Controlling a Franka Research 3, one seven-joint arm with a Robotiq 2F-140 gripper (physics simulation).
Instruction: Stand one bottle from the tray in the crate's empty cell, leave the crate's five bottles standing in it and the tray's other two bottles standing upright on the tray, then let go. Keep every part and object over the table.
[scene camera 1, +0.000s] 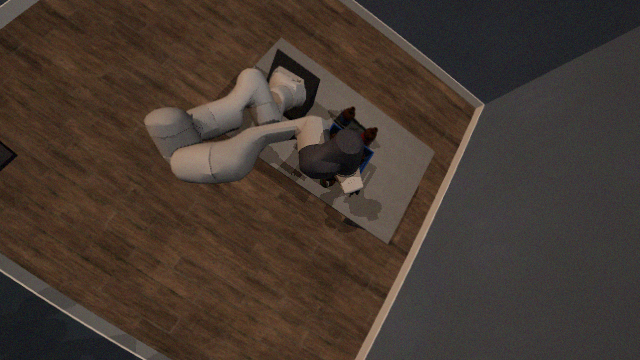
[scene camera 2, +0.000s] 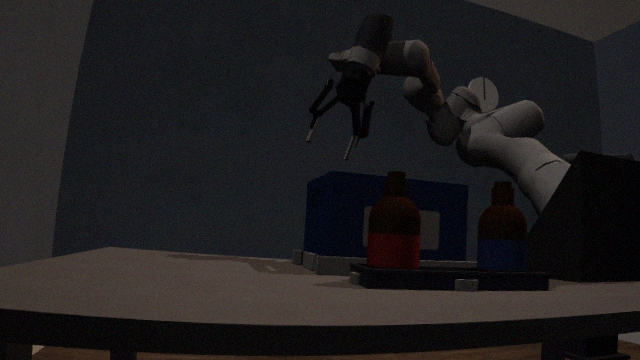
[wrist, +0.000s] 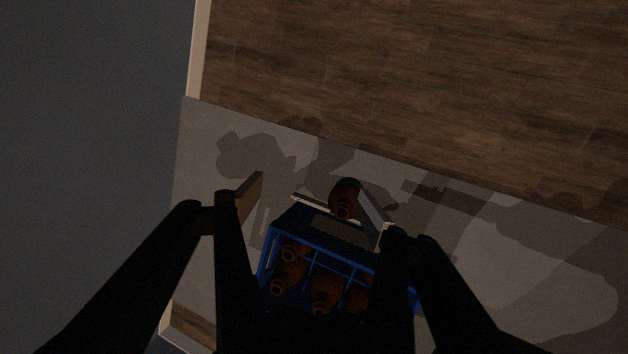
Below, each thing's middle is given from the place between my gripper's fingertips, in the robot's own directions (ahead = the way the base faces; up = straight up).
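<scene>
The green-labelled bottle (wrist: 342, 199) has my hand 40 mm past it, 50 mm to the right of it and 200 mm above it. As for the red-labelled bottle (scene camera 2: 394, 226), I find it 190 mm below my hand, 440 mm to the left of it and 10 mm behind it.
</scene>
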